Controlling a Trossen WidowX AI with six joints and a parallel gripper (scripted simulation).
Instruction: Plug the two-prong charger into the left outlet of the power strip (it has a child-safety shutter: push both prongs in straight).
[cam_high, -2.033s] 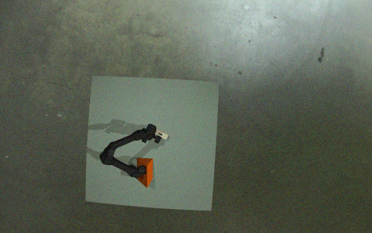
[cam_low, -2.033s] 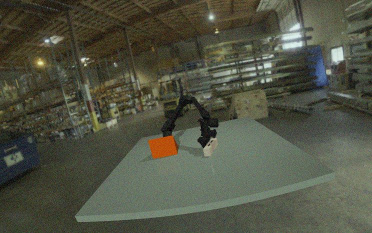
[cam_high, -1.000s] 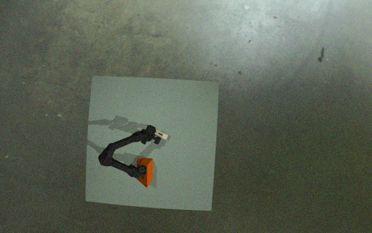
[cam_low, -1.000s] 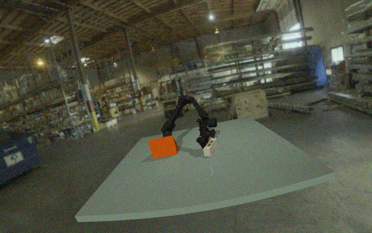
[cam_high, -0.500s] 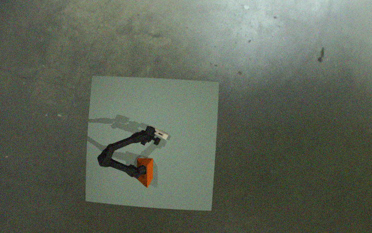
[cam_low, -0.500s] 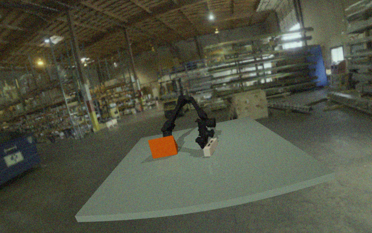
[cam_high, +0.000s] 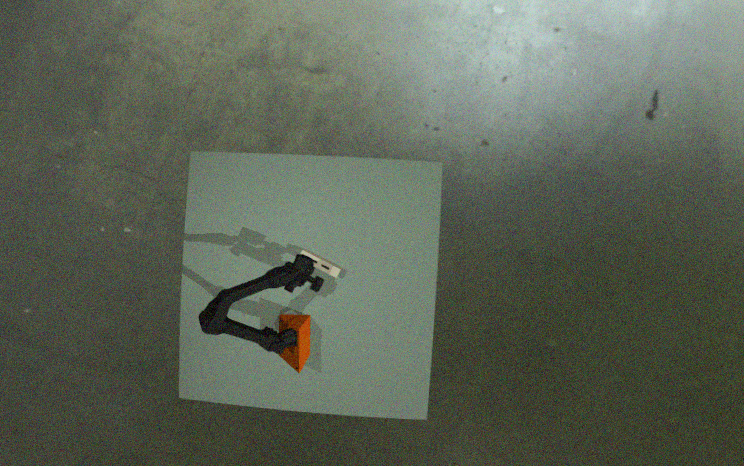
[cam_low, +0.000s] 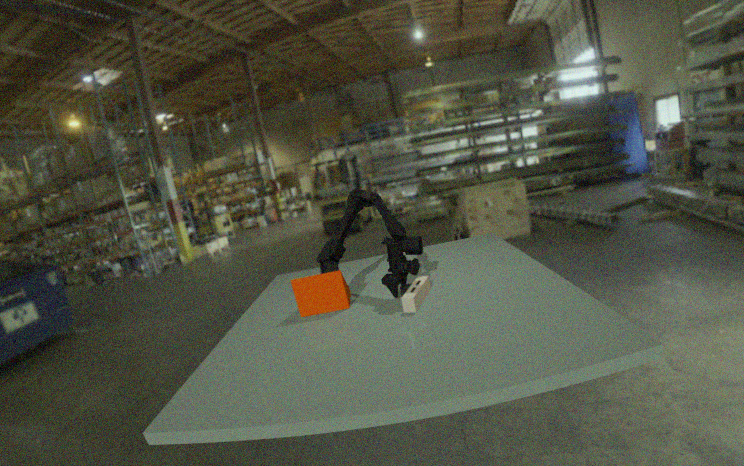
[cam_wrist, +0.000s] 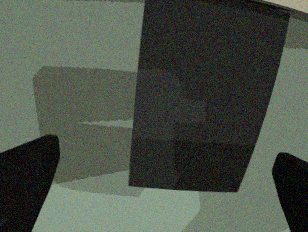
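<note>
My gripper tip is now 40 mm short of the dark two-prong charger, 20 mm to the left of it and 10 mm below it.
</note>
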